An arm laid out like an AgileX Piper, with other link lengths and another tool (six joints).
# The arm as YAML. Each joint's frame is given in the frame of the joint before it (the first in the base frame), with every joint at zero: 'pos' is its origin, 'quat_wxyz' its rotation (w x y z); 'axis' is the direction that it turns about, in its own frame. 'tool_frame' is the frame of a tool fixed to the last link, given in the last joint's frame.
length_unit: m
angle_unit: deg
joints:
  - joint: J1
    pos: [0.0, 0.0, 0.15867]
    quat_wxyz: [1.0, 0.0, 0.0, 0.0]
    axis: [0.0, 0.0, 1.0]
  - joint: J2
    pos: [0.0, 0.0, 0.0]
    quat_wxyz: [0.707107, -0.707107, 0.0, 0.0]
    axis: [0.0, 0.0, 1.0]
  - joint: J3
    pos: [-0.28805, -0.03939, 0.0]
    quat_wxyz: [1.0, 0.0, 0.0, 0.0]
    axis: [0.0, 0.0, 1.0]
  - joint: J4
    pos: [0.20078, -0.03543, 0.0]
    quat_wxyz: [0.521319, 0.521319, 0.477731, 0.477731]
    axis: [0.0, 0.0, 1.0]
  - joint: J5
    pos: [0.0, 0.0, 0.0]
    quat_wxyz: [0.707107, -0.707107, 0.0, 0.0]
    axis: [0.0, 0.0, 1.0]
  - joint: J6
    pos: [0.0, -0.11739, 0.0]
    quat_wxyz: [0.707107, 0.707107, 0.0, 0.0]
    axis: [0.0, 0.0, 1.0]
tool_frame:
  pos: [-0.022, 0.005, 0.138]
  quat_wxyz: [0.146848, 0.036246, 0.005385, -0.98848]
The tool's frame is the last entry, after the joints.
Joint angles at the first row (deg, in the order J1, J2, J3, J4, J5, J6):
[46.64, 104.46, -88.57, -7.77, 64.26, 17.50]
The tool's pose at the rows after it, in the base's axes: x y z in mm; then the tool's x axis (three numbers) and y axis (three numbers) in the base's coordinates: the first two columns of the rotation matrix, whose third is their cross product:
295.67 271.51 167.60 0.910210 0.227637 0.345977 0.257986 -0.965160 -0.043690
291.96 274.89 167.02 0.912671 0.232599 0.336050 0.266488 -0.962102 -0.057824
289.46 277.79 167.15 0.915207 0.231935 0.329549 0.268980 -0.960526 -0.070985
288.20 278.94 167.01 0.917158 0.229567 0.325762 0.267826 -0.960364 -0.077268
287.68 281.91 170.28 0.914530 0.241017 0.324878 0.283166 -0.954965 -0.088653
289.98 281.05 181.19 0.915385 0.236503 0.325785 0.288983 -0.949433 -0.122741
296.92 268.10 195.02 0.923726 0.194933 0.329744 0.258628 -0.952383 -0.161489
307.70 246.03 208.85 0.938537 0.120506 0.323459 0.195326 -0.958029 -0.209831
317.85 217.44 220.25 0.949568 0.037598 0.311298 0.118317 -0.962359 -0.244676
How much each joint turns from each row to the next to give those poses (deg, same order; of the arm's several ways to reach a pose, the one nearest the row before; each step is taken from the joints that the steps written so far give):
[0.00, 0.00, 0.00, 0.78, 0.00, -0.15]
[0.00, 0.00, 0.00, 1.23, 0.00, -0.81]
[0.00, 0.00, -0.10, 0.96, 0.00, -0.39]
[0.00, 0.00, 0.00, 0.44, 0.00, -0.03]
[-0.27, 0.00, -0.84, 0.99, 0.45, -1.47]
[-1.80, -0.85, -1.37, 2.44, 1.07, -2.73]
[-3.54, -1.99, -0.25, 2.49, 0.93, -2.12]
[-5.51, -2.12, -0.14, 3.33, 1.36, -2.17]
[-6.08, -1.98, 0.00, 2.65, 1.89, -1.70]

